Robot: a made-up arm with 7 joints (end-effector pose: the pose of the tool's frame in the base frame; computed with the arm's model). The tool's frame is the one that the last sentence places.
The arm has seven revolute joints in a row. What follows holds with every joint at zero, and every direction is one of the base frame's.
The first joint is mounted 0.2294 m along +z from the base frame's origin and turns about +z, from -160 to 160 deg.
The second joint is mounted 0.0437 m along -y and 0.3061 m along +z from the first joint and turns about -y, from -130 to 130 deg.
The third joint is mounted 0.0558 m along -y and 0.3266 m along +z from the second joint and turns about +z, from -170 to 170 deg.
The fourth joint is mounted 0.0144 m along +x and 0.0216 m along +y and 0.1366 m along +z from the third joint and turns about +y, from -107 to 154 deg.
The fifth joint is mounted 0.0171 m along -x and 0.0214 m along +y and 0.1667 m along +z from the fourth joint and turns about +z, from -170 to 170 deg.
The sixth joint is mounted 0.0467 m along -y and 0.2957 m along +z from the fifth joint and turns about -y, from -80 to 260 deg.
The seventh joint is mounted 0.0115 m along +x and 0.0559 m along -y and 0.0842 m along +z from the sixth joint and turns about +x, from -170 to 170 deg.
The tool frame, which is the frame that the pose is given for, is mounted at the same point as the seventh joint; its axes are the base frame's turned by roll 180, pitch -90 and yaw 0 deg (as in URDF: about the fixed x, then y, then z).
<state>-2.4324 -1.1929 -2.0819 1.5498 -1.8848 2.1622 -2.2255</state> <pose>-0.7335 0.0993 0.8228 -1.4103 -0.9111 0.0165</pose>
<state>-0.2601 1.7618 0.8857 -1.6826 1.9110 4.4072 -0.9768</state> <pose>-0.4597 -0.2152 0.0747 -0.6797 -0.2067 0.0440</pose>
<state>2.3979 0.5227 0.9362 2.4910 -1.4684 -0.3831 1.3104</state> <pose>-0.2922 -0.0595 0.7586 -0.7772 -1.1351 -2.2496</pose>
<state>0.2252 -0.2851 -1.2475 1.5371 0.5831 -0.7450 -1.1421</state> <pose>0.3945 -0.5331 0.8605 -2.2791 -0.2656 0.1282</pose>
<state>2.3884 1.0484 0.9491 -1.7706 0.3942 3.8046 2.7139</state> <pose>0.6451 -0.0179 0.5918 -1.1571 -0.7379 1.2254</pose>
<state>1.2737 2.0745 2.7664 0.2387 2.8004 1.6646 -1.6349</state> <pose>-0.0770 -0.6708 -0.1097 0.5068 -2.4667 0.7893</pose>
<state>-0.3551 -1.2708 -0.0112 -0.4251 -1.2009 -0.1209 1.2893</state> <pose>0.6974 -0.3762 1.0985 0.9415 -1.8947 1.1730</pose>
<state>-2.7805 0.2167 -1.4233 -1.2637 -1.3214 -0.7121 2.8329</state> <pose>0.3547 -0.2925 1.0216 -0.2362 2.0407 1.6100</pose>
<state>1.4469 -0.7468 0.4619 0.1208 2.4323 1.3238 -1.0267</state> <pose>0.0472 0.7360 1.1357 -0.6240 0.0267 0.2185</pose>
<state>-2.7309 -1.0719 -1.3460 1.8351 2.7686 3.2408 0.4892</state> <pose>-0.5433 0.2348 0.5087 -1.1974 1.2026 -0.9532</pose>
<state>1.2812 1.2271 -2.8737 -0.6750 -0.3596 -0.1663 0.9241</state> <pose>-0.2532 -0.6660 1.1292 0.1507 -2.5694 0.9740</pose>
